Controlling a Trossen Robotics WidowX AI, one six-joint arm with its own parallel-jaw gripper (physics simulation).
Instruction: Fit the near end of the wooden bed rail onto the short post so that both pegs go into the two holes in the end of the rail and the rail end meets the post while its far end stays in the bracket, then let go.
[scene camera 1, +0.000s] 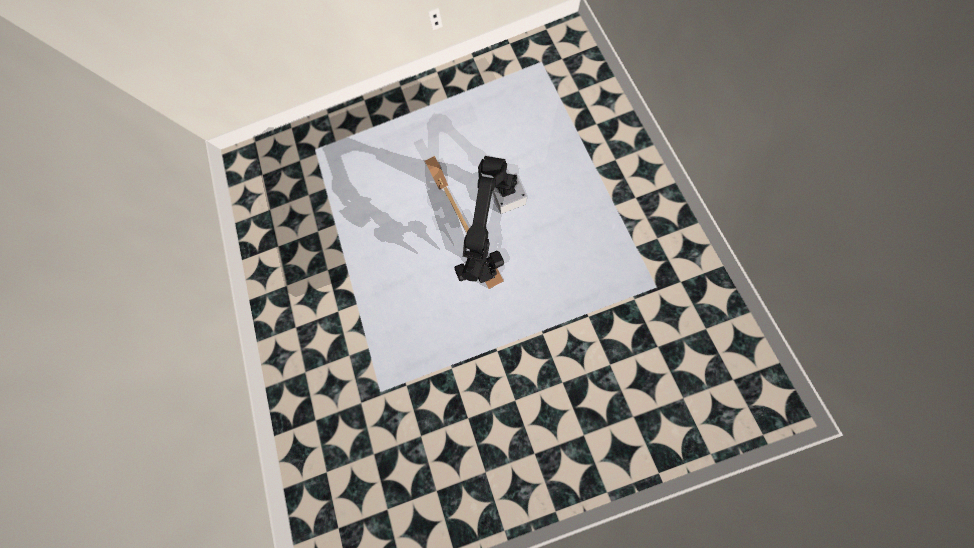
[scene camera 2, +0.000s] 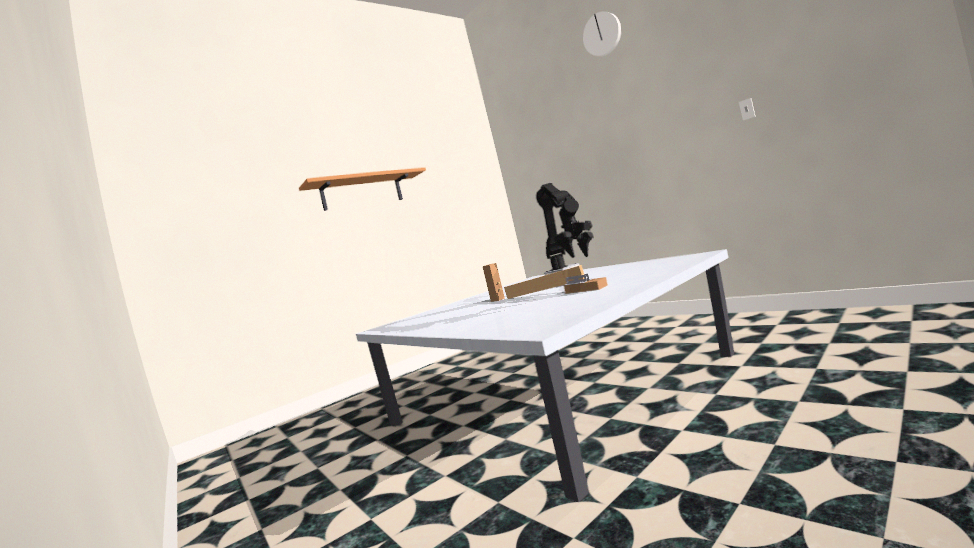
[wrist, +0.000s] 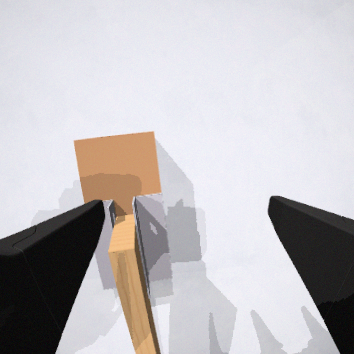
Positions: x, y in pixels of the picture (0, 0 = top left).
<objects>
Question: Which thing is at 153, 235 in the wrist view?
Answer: A grey guide plate.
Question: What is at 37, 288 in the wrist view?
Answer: My gripper.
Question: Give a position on a flat brown post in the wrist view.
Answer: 118, 167
</objects>
